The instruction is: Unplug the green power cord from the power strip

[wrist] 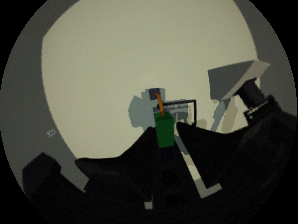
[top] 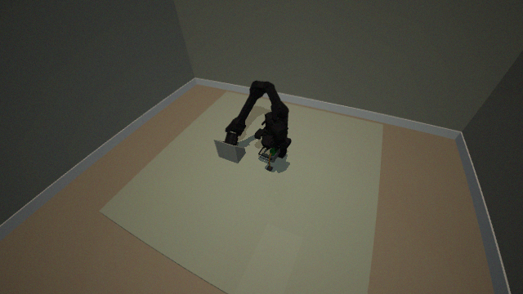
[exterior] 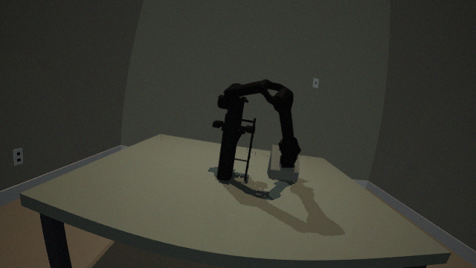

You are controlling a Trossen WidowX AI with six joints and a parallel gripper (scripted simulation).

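My gripper tip is 30 mm to the right of the green plug and 10 mm above it.
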